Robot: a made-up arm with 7 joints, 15 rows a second.
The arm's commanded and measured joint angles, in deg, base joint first. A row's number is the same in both.
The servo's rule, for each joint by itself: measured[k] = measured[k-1] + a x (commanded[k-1-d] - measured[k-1]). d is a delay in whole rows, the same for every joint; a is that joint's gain. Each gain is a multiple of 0.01, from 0.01 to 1. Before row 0 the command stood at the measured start. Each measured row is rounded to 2 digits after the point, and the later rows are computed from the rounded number. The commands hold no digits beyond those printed.
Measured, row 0:
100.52, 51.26, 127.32, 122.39, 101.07, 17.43, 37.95
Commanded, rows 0 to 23:
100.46, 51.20, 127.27, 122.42, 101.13, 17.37, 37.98
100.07, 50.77, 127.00, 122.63, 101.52, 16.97, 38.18
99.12, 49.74, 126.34, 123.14, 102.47, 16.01, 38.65
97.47, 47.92, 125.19, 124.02, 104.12, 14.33, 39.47
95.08, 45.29, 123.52, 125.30, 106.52, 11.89, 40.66
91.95, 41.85, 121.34, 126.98, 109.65, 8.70, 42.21
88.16, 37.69, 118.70, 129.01, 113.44, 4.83, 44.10
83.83, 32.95, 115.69, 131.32, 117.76, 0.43, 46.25
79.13, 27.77, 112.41, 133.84, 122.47, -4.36, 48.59
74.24, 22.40, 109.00, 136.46, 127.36, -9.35, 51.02
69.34, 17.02, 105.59, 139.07, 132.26, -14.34, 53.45
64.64, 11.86, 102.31, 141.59, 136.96, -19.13, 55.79
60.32, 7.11, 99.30, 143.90, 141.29, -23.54, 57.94
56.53, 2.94, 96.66, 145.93, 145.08, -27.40, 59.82
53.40, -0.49, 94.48, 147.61, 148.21, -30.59, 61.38
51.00, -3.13, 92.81, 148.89, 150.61, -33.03, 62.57
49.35, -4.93, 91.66, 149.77, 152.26, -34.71, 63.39
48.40, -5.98, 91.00, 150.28, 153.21, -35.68, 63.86
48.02, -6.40, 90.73, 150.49, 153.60, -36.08, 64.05
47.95, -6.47, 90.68, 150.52, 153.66, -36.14, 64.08
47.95, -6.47, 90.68, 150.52, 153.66, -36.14, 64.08
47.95, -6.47, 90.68, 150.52, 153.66, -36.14, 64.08
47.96, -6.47, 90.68, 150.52, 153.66, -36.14, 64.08
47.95, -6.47, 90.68, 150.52, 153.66, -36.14, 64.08
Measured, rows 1 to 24:
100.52, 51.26, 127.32, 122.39, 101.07, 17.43, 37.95
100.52, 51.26, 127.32, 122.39, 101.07, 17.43, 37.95
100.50, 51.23, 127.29, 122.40, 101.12, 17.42, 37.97
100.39, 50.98, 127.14, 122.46, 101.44, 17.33, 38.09
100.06, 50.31, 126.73, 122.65, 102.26, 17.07, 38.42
99.39, 49.02, 125.94, 123.03, 103.75, 16.52, 39.04
98.27, 47.01, 124.71, 123.67, 105.97, 15.59, 40.00
96.63, 44.22, 122.99, 124.60, 108.91, 14.21, 41.30
94.43, 40.69, 120.80, 125.83, 112.53, 12.33, 42.95
91.67, 36.51, 118.19, 127.37, 116.71, 9.95, 44.90
88.41, 31.79, 115.24, 129.18, 121.32, 7.09, 47.08
84.73, 26.72, 112.06, 131.22, 126.15, 3.80, 49.40
80.73, 21.48, 108.76, 133.42, 131.04, 0.17, 51.79
76.55, 16.29, 105.47, 135.71, 135.78, -3.69, 54.15
72.33, 11.33, 102.32, 138.00, 140.19, -7.66, 56.39
68.22, 6.80, 99.43, 140.22, 144.10, -11.61, 58.41
64.37, 2.86, 96.91, 142.29, 147.39, -15.41, 60.16
60.89, -0.37, 94.82, 144.14, 149.97, -18.93, 61.58
57.89, -2.83, 93.21, 145.72, 151.80, -22.09, 62.65
55.42, -4.53, 92.08, 147.00, 152.93, -24.81, 63.36
53.50, -5.54, 91.39, 147.98, 153.47, -27.06, 63.77
52.06, -6.04, 91.03, 148.69, 153.62, -28.88, 63.95
50.99, -6.27, 90.85, 149.20, 153.65, -30.33, 64.03
50.20, -6.38, 90.76, 149.57, 153.66, -31.49, 64.06
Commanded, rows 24 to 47:
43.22, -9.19, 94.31, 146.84, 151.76, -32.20, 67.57
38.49, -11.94, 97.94, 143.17, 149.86, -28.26, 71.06
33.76, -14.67, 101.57, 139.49, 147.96, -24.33, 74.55
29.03, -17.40, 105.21, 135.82, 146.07, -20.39, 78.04
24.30, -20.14, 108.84, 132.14, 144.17, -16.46, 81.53
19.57, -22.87, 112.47, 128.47, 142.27, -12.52, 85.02
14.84, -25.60, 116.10, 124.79, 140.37, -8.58, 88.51
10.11, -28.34, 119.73, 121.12, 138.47, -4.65, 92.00
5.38, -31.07, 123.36, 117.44, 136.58, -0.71, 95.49
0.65, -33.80, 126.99, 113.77, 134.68, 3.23, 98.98
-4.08, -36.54, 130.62, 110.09, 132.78, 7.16, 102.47
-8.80, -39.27, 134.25, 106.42, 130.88, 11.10, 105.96
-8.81, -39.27, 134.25, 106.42, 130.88, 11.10, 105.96
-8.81, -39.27, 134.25, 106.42, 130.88, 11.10, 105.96
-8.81, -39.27, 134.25, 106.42, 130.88, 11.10, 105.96
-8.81, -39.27, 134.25, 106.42, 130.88, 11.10, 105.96
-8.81, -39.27, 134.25, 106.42, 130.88, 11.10, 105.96
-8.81, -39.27, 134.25, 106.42, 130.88, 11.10, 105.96
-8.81, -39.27, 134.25, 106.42, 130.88, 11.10, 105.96
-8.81, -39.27, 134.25, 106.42, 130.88, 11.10, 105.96
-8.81, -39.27, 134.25, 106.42, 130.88, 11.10, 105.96
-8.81, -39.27, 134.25, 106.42, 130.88, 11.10, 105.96
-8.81, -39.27, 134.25, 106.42, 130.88, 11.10, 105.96
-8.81, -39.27, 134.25, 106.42, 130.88, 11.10, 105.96
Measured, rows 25 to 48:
49.62, -6.43, 90.72, 149.84, 153.66, -32.42, 64.07
49.19, -6.45, 90.70, 150.03, 153.66, -33.16, 64.08
47.64, -7.93, 92.54, 149.14, 152.14, -32.97, 66.14
45.26, -10.10, 95.29, 147.47, 150.32, -32.03, 69.04
42.27, -12.57, 98.49, 145.24, 148.43, -30.49, 72.29
38.83, -15.18, 101.92, 142.60, 146.54, -28.47, 75.68
35.05, -17.86, 105.45, 139.67, 144.64, -26.07, 79.13
31.03, -20.57, 109.03, 136.53, 142.74, -23.36, 82.61
26.82, -23.29, 112.64, 133.24, 140.84, -20.40, 86.09
22.48, -26.02, 116.26, 129.85, 138.94, -17.25, 89.58
18.03, -28.75, 119.88, 126.38, 137.05, -13.94, 93.07
13.51, -31.48, 123.51, 122.85, 135.15, -10.51, 96.56
8.94, -34.21, 127.14, 119.28, 133.25, -6.98, 100.05
4.33, -36.94, 130.77, 115.68, 131.35, -3.36, 103.54
0.91, -38.20, 132.54, 113.09, 130.97, -0.47, 104.97
-1.62, -38.78, 133.41, 111.22, 130.90, 1.84, 105.55
-3.49, -39.04, 133.84, 109.88, 130.88, 3.69, 105.79
-4.87, -39.16, 134.05, 108.91, 130.88, 5.17, 105.89
-5.89, -39.22, 134.15, 108.21, 130.88, 6.36, 105.93
-6.65, -39.25, 134.20, 107.71, 130.88, 7.31, 105.95
-7.21, -39.26, 134.23, 107.35, 130.88, 8.07, 105.96
-7.63, -39.27, 134.24, 107.09, 130.88, 8.68, 105.96
-7.94, -39.27, 134.25, 106.90, 130.88, 9.16, 105.96
-8.17, -39.27, 134.25, 106.77, 130.88, 9.55, 105.96

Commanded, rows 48 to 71:
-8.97, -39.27, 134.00, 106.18, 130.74, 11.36, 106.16
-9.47, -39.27, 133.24, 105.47, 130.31, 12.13, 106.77
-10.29, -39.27, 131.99, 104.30, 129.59, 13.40, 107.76
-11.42, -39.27, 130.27, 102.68, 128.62, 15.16, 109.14
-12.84, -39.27, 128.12, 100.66, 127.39, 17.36, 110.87
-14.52, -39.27, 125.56, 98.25, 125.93, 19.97, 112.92
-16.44, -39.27, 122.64, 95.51, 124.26, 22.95, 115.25
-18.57, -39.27, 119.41, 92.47, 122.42, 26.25, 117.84
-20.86, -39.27, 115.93, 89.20, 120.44, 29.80, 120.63
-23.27, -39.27, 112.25, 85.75, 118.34, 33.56, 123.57
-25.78, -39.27, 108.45, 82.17, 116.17, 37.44, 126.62
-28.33, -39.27, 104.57, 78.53, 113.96, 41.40, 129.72
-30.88, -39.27, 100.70, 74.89, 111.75, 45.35, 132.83
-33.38, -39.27, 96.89, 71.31, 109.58, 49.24, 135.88
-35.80, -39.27, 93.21, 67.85, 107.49, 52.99, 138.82
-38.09, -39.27, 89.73, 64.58, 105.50, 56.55, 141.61
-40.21, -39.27, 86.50, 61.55, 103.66, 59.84, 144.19
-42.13, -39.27, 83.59, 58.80, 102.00, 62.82, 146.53
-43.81, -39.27, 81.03, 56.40, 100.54, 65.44, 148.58
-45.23, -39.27, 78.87, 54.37, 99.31, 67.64, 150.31
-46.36, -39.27, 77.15, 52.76, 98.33, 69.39, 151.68
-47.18, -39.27, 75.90, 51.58, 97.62, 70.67, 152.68
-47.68, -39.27, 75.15, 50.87, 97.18, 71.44, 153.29
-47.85, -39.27, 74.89, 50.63, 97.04, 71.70, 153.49
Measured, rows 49 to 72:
-8.34, -39.27, 134.25, 106.67, 130.88, 9.86, 105.96
-8.46, -39.27, 134.25, 106.60, 130.88, 10.11, 105.96
-8.59, -39.27, 134.12, 106.48, 130.77, 10.36, 106.08
-8.82, -39.27, 133.67, 106.20, 130.40, 10.71, 106.49
-9.20, -39.27, 132.81, 105.67, 129.75, 11.25, 107.24
-9.78, -39.27, 131.51, 104.83, 128.85, 12.03, 108.36
-10.58, -39.27, 129.78, 103.66, 127.68, 13.10, 109.84
-11.60, -39.27, 127.63, 102.15, 126.28, 14.47, 111.66
-12.86, -39.27, 125.09, 100.29, 124.66, 16.17, 113.78
-14.34, -39.27, 122.19, 98.10, 122.87, 18.19, 116.18
-16.04, -39.27, 119.00, 95.61, 120.93, 20.51, 118.81
-17.92, -39.27, 115.56, 92.85, 118.86, 23.12, 121.62
-19.96, -39.27, 111.93, 89.86, 116.71, 25.98, 124.57
-22.14, -39.27, 108.18, 86.69, 114.51, 29.06, 127.61
-24.41, -39.27, 104.37, 83.39, 112.30, 32.32, 130.69
-26.74, -39.27, 100.56, 80.01, 110.12, 35.70, 133.75
-29.10, -39.27, 96.81, 76.61, 108.02, 39.16, 136.74
-31.44, -39.27, 93.20, 73.24, 106.00, 42.64, 139.61
-33.72, -39.27, 89.78, 69.97, 104.13, 46.08, 142.31
-35.91, -39.27, 86.62, 66.84, 102.43, 49.43, 144.80
-37.96, -39.27, 83.77, 63.92, 100.92, 52.63, 147.03
-39.85, -39.27, 81.27, 61.25, 99.63, 55.63, 148.97
-41.54, -39.27, 79.17, 58.87, 98.59, 58.38, 150.57
-43.01, -39.27, 77.50, 56.83, 97.81, 60.84, 151.81

